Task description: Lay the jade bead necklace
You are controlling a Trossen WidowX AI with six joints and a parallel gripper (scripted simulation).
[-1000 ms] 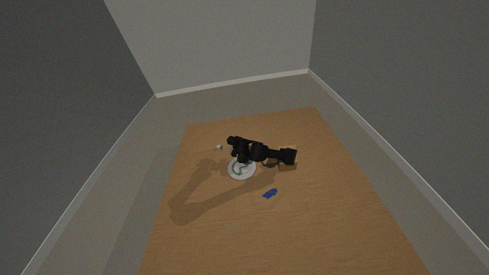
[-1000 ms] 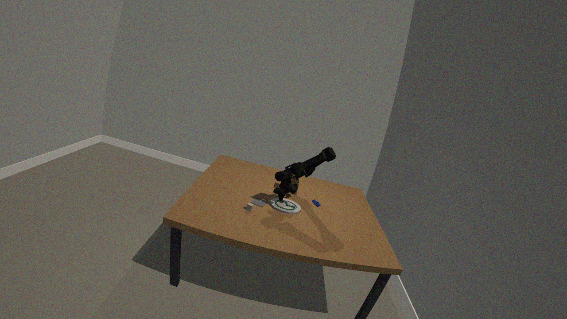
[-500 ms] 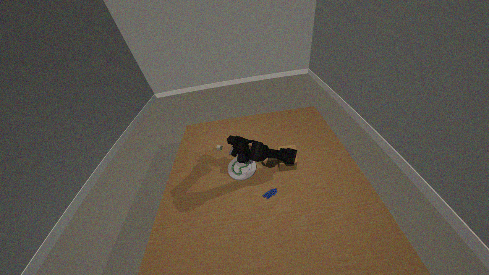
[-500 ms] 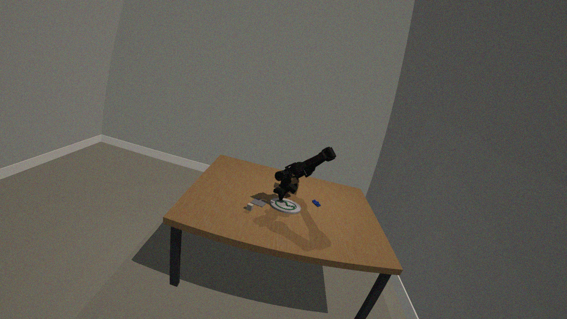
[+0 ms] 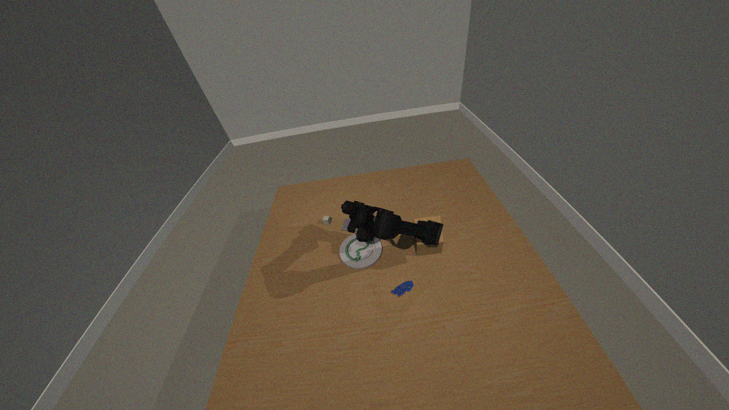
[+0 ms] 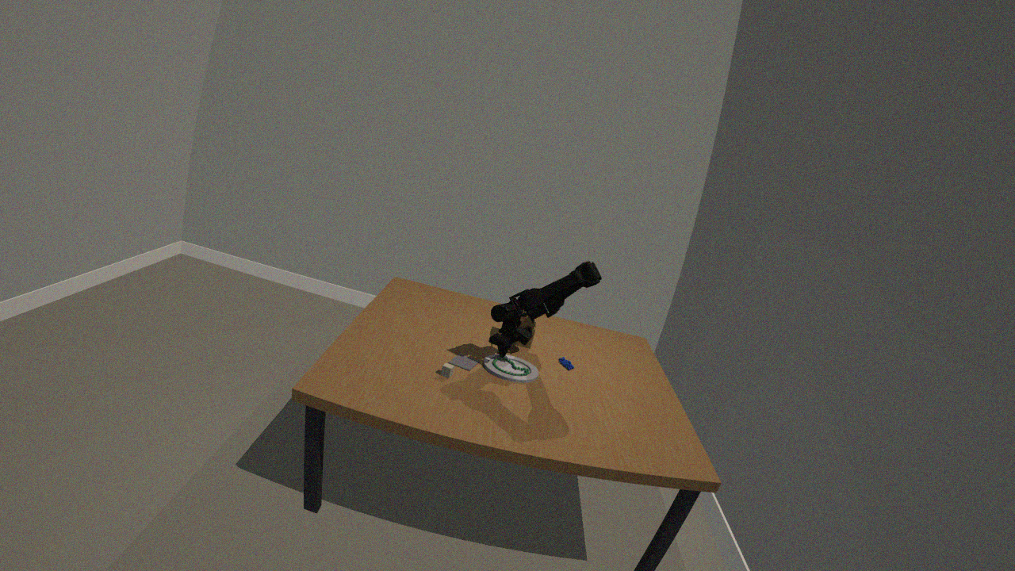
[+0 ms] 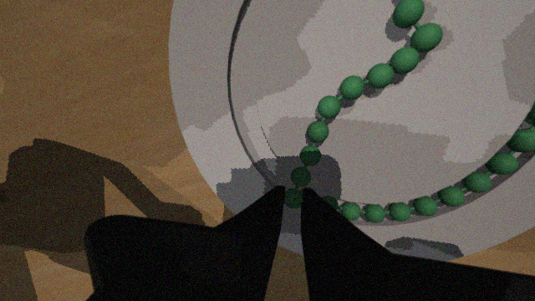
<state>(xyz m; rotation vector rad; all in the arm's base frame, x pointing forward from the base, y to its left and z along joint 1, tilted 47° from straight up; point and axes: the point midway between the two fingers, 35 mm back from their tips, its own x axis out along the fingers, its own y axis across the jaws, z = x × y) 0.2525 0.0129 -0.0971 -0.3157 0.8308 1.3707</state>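
My gripper tip is now 5 cm short of the round bead board, 4 cm to the right of it and 1 cm above it. Round my gripper tip: pale block 23 cm ahead, 16 cm to the right; then flat grey plate 12 cm to the right, 9 cm ahead, 2 cm below.
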